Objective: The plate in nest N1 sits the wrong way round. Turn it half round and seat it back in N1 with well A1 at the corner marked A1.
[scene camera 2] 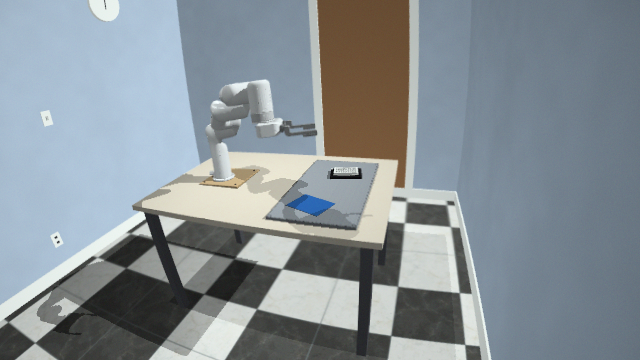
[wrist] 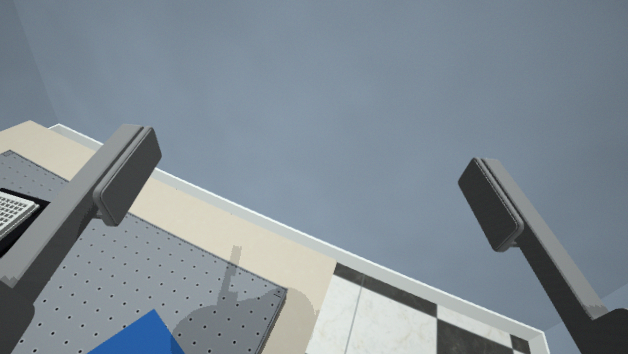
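Observation:
A white well plate (scene camera 2: 346, 171) (wrist: 12, 210) sits in a black nest (scene camera 2: 353, 177) (wrist: 44, 204) towards the back of the grey perforated board. In the wrist view part of the plate shows at the left edge, partly behind one finger. The A1 mark and the nest's label cannot be made out. My gripper (scene camera 2: 316, 130) (wrist: 310, 192) is open and empty. It points sideways, high above the board and apart from the plate.
The grey perforated board (scene camera 2: 345, 200) (wrist: 145, 255) lies on the beige table (scene camera 2: 200, 200) (wrist: 280, 242). A flat blue square (scene camera 2: 310, 205) (wrist: 145, 332) lies on its front part. The arm stands on a wooden base plate (scene camera 2: 245, 177). A wall and a brown door (scene camera 2: 365, 90) are behind the table.

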